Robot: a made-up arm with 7 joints.
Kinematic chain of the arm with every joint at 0, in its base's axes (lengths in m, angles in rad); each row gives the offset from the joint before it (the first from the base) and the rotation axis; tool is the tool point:
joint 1: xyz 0 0 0.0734 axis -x
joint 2: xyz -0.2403 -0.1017 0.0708 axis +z
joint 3: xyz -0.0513 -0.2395 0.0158 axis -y
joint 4: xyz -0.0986 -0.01 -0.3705 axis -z
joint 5: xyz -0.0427 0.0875 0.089 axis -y
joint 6: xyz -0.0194 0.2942 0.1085 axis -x
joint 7: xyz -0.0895 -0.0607 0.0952 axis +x
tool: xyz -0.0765 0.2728 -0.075
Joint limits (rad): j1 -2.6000..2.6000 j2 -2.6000..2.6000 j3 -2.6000..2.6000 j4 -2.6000..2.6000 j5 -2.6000..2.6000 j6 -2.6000..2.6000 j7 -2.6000..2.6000
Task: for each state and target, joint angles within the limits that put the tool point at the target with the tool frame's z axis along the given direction. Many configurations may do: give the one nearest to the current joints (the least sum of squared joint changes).
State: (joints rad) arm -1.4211 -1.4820 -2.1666 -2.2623 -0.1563 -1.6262 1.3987
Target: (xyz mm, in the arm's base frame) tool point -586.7 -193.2 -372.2 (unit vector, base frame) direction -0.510 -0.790 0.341
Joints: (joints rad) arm -1.6565 -0.6851 -2.5661 -1.8501 -0.0445 -1.6843 1.3291
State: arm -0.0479 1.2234 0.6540 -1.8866 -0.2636 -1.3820 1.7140
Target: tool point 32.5 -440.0 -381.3 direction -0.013 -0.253 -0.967
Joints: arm -0.3759 0.5242 0.4966 -1.8474 -0.4989 -2.1597 1.8563
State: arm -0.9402 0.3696 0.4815 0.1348 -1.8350 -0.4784 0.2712
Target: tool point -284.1 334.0 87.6 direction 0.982 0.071 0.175
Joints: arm -0.5722 0.3670 0.7057 -0.3618 -2.2459 -0.2849 0.2176
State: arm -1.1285 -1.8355 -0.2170 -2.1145 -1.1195 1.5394 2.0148
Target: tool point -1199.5 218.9 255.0 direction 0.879 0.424 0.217
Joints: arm -0.6017 -1.0516 -0.1078 -2.6000 -1.6894 1.4919 2.5507
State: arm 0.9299 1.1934 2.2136 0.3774 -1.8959 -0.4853 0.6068
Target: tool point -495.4 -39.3 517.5 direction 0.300 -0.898 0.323
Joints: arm 0.2458 0.4889 2.2374 0.4998 -1.4392 -0.3985 0.4800
